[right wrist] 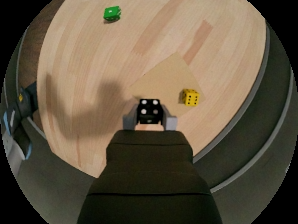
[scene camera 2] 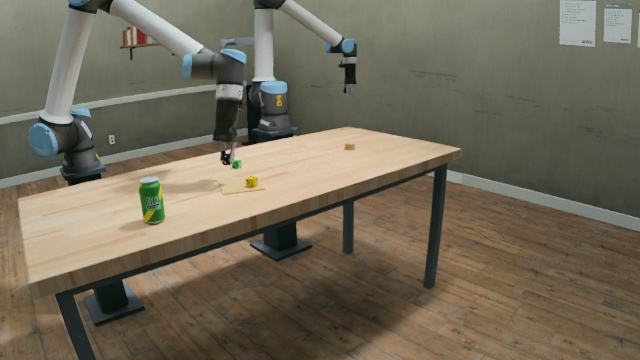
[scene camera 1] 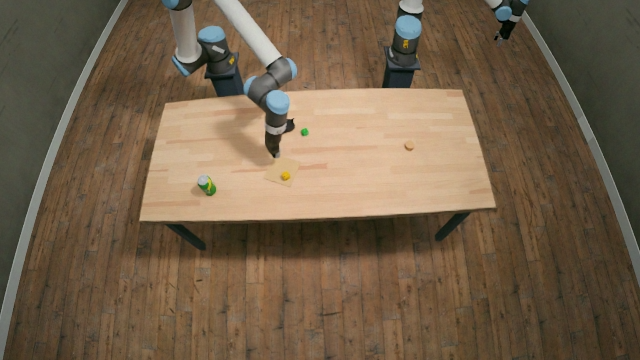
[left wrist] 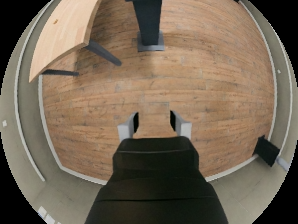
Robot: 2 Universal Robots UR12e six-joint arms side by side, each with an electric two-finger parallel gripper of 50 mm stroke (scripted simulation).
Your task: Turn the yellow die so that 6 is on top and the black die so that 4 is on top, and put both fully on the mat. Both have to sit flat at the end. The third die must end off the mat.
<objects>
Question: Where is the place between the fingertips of the right gripper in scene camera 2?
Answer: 226, 161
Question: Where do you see a tan mat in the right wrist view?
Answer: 167, 81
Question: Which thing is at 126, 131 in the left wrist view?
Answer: The left gripper.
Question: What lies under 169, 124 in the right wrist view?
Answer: The right gripper.
</objects>
